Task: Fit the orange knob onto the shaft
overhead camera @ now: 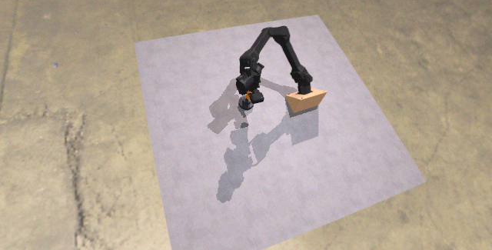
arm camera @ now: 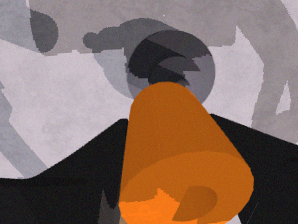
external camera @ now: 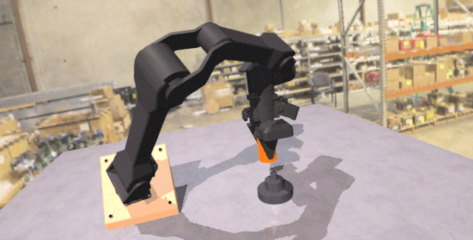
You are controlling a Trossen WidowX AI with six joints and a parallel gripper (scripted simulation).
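Right now the pedestal is 7 cm below my gripper tip and 2 cm to the right of it. Also, from my gripper tip: orange knob (2 cm above).
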